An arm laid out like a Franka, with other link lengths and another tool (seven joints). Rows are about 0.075 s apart.
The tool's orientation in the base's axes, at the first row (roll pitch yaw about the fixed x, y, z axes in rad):
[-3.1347 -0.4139 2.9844]
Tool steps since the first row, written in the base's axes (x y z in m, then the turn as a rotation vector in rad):
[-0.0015 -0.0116 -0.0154 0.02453 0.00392 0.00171]
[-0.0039 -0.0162 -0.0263 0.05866 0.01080 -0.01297]
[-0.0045 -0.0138 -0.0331 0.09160 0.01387 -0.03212]
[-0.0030 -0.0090 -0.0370 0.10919 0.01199 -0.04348]
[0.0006 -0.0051 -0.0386 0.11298 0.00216 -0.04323]
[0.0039 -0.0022 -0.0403 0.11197 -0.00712 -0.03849]
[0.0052 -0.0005 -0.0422 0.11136 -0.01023 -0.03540]
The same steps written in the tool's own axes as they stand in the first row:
[-0.0065 -0.0116 0.0140 -0.02093 0.00764 -0.01112]
[-0.0094 -0.0164 0.0247 -0.05671 0.01978 -0.01088]
[-0.0112 -0.0141 0.0313 -0.09376 0.02800 -0.00630]
[-0.0135 -0.0091 0.0346 -0.11451 0.02892 -0.00301]
[-0.0168 -0.0047 0.0348 -0.11924 0.01978 -0.00530]
[-0.0200 -0.0013 0.0352 -0.11775 0.01043 -0.00976]
[-0.0217 0.0006 0.0365 -0.11640 0.00724 -0.01252]

